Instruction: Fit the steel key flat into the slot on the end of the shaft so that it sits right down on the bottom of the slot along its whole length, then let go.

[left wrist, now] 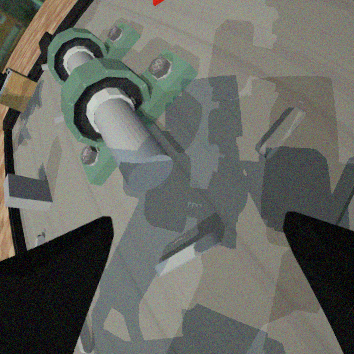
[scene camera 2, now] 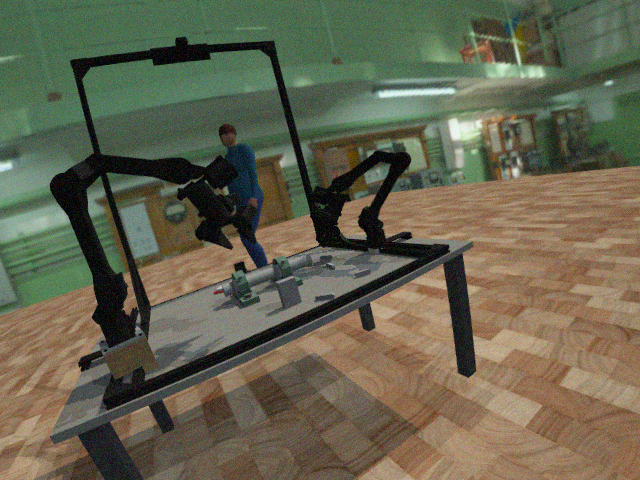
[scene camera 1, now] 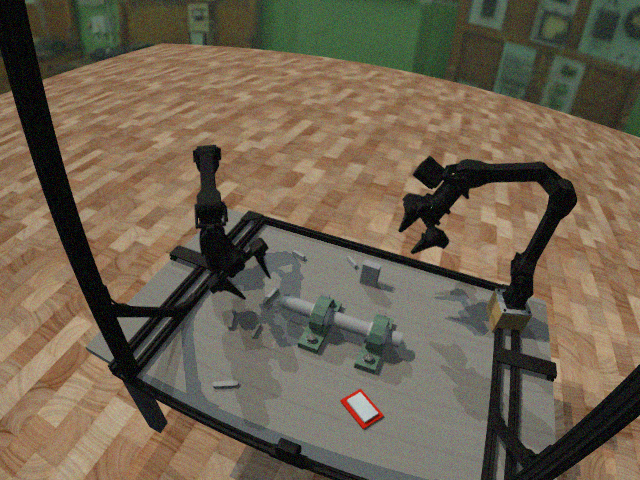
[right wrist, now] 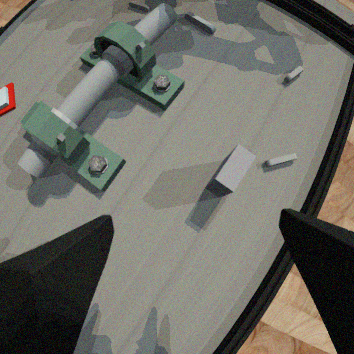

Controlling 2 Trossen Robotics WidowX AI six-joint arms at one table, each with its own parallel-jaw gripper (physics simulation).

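Where they show: left gripper, fingertip midpoint: [left wrist: 200, 224] [scene camera 2: 320, 244] [scene camera 1: 257, 288]; right gripper, fingertip midpoint: [scene camera 2: 243, 245] [scene camera 1: 405, 242] [right wrist: 196, 221]; left arm's base, link origin: [scene camera 2: 378, 245] [scene camera 1: 216, 264]; right arm's base, link origin: [left wrist: 1, 83] [scene camera 2: 121, 338] [scene camera 1: 513, 301].
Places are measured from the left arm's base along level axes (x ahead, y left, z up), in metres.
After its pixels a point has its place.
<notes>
The grey shaft [scene camera 1: 351, 321] @(x 0.462, y -0.015, z 0.049 m) [scene camera 2: 263, 274] @(x 0.452, y 0.007, z 0.041 m) [left wrist: 127, 125] @(x 0.311, y -0.040, z 0.045 m) [right wrist: 90, 92] @(x 0.462, y 0.005, z 0.045 m) lies level in two green bearing blocks. I cannot make out the slot on its end. Several small grey bars lie on the table; which one is the steel key I cannot tell. One bar [scene camera 1: 271, 295] @(x 0.212, y -0.007, z -0.005 m) [left wrist: 177, 261] @(x 0.206, y 0.000, z -0.003 m) [right wrist: 200, 23] @(x 0.213, y 0.001, z -0.008 m) lies close to the shaft's end, apart from it. Another bar [scene camera 1: 256, 331] @(x 0.251, y -0.137, z -0.009 m) [left wrist: 281, 131] @(x 0.246, y -0.131, z -0.007 m) lies farther off. My left gripper [scene camera 1: 256, 287] @(x 0.206, y -0.063, z 0.065 m) [left wrist: 200, 224] @(x 0.206, y -0.063, z 0.065 m) is open and empty above the table by that shaft end. My right gripper [scene camera 1: 407, 241] @(x 0.502, y 0.203, z 0.181 m) [right wrist: 196, 221] @(x 0.502, y 0.203, z 0.181 m) is open and empty, high above the table.
A grey block [scene camera 1: 370, 273] @(x 0.424, y 0.198, z 0.032 m) [scene camera 2: 287, 291] @(x 0.426, y 0.224, z 0.026 m) [right wrist: 235, 169] @(x 0.424, y 0.212, z 0.057 m) stands beside the shaft. More bars [scene camera 1: 225, 384] @(x 0.285, y -0.314, z -0.010 m) [scene camera 1: 299, 255] @(x 0.185, y 0.190, z -0.006 m) [right wrist: 281, 160] @(x 0.341, y 0.264, z -0.005 m) lie around. A red-edged white pad [scene camera 1: 362, 406] @(x 0.588, y -0.194, z -0.005 m) lies in front of the bearing blocks. A black frame surrounds the table; a person [scene camera 2: 241, 167] stands behind it.
</notes>
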